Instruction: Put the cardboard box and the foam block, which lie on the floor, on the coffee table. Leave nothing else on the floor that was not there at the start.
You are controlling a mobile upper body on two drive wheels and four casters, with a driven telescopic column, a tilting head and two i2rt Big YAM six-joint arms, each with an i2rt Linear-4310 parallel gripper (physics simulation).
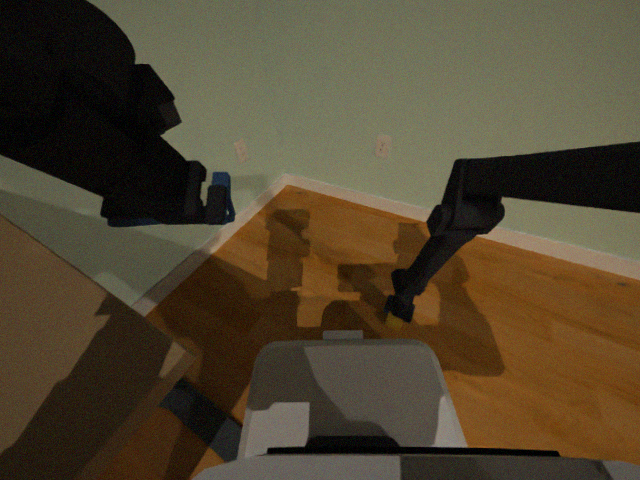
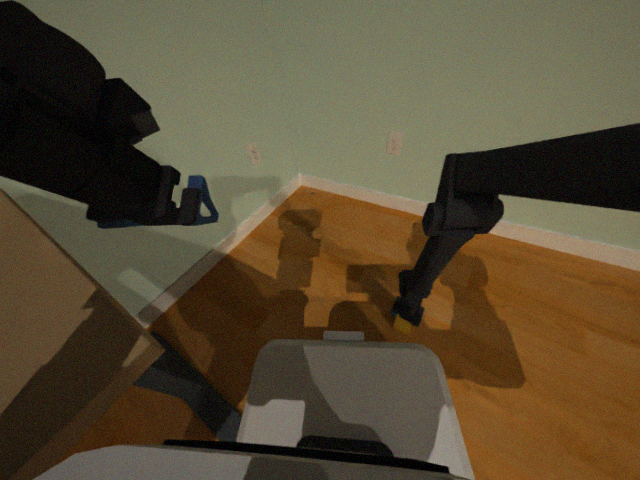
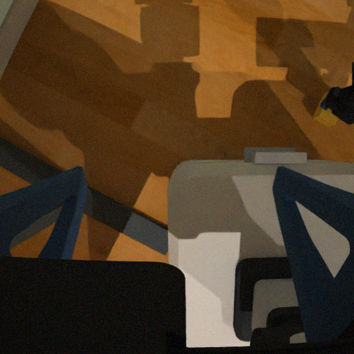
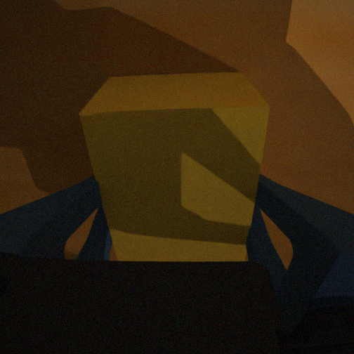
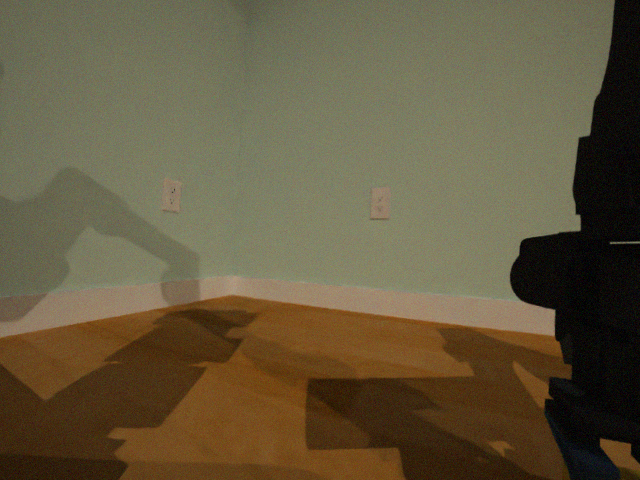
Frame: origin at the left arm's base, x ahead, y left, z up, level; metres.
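Seen in the pictures: left gripper, between the fingertips: (image 1: pixel 202 217) (image 2: pixel 189 219); right gripper, between the fingertips: (image 1: pixel 395 316) (image 2: pixel 404 319).
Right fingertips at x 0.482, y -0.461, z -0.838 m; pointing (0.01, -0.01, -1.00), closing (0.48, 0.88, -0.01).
A point is followed by its place in that frame.
The yellow foam block (image 1: pixel 394 323) {x 0.444, y -0.444, z -0.811 m} (image 2: pixel 402 324) {x 0.452, y -0.445, z -0.811 m} (image 3: pixel 327 115) (image 4: pixel 150 150) is low over or on the floor; whether it touches the floor is unclear. My right gripper (image 1: pixel 397 315) {x 0.482, y -0.461, z -0.838 m} (image 2: pixel 407 315) {x 0.482, y -0.461, z -0.838 m} (image 4: pixel 178 177) points down and is shut on the block, a blue finger against each side. My left gripper (image 1: pixel 173 223) (image 2: pixel 157 223) (image 3: pixel 179 177) is open and empty, high at the left, above the robot's base. A large tan slab (image 1: pixel 56 289) (image 2: pixel 46 268), which looks like the coffee table's top, lies at lower left. I cannot make out a separate cardboard box.
A dark bar (image 1: pixel 193 408) (image 2: pixel 178 384) {x 0.204, y 0.311, z -0.704 m} (image 3: pixel 107 210) runs near the floor beneath the slab, beside the grey robot base (image 1: pixel 346 372) {x 0.231, y -0.226, z -0.596 m} (image 2: pixel 346 372) {x 0.234, y -0.233, z -0.596 m} (image 3: pixel 207 205). Green walls with white baseboards (image 1: pixel 558 250) {x 0.786, y -1.306, z -0.809 m} (image 5: pixel 361 297) {x 1.255, y -0.438, z -0.801 m} meet in a corner ahead.
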